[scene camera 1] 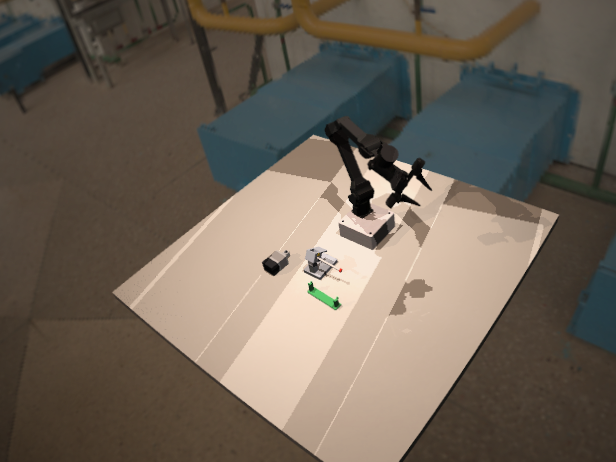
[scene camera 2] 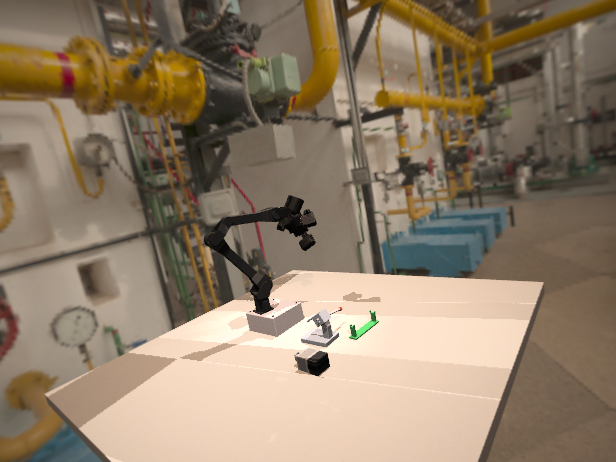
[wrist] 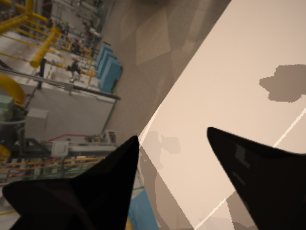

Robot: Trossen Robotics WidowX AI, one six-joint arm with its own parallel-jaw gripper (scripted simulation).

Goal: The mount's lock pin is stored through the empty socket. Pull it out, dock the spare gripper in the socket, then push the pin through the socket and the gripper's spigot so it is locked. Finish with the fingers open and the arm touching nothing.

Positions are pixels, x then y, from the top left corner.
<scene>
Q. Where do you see a grey mount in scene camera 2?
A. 323, 337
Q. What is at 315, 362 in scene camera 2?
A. A spare gripper.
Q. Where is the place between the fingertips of my gripper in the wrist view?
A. At 172, 136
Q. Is my gripper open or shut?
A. Open.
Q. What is my gripper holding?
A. Nothing.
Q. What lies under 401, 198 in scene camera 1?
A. My gripper.
</scene>
